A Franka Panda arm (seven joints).
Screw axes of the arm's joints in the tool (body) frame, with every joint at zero. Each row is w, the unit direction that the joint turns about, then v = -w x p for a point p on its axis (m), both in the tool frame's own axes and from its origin. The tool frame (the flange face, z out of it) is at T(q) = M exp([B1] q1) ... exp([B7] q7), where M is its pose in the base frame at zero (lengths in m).
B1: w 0 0 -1 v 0 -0.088 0
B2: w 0 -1 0 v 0.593 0 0.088
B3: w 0 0 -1 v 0 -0.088 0
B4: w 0 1 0 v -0.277 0 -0.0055
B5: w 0 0 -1 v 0 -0.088 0
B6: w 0 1 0 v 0.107 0 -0.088
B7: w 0 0 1 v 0 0 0
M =
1 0 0 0.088
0 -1 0 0
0 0 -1 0.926
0 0 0 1
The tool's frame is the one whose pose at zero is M.
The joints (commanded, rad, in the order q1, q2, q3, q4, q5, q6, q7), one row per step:
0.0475, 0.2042, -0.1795, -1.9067, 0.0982, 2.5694, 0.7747
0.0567, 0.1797, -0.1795, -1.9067, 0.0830, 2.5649, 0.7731
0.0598, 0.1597, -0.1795, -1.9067, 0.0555, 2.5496, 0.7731
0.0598, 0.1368, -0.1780, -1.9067, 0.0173, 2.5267, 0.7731
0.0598, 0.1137, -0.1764, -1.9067, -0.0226, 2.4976, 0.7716
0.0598, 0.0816, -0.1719, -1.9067, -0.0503, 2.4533, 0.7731
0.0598, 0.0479, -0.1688, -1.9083, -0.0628, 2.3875, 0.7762
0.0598, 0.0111, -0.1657, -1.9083, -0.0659, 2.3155, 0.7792
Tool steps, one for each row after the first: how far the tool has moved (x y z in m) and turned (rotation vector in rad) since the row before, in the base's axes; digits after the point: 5 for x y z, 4 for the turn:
-0.00239, 0.00601, 0.01491, -0.0117, -0.0181, 0.0184
-0.00314, 0.00239, 0.01063, -0.0204, -0.0016, 0.0168
-0.00430, 0.00133, 0.01135, -0.0289, 0.0043, 0.0193
-0.00495, 0.00116, 0.01058, -0.0312, 0.0105, 0.0199
-0.00745, 0.00243, 0.01404, -0.0176, 0.0149, 0.0125
-0.00987, 0.00127, 0.01131, -0.0019, 0.0344, 0.0010
-0.01134, 0.00118, 0.01301, 0.0066, 0.0349, -0.0032

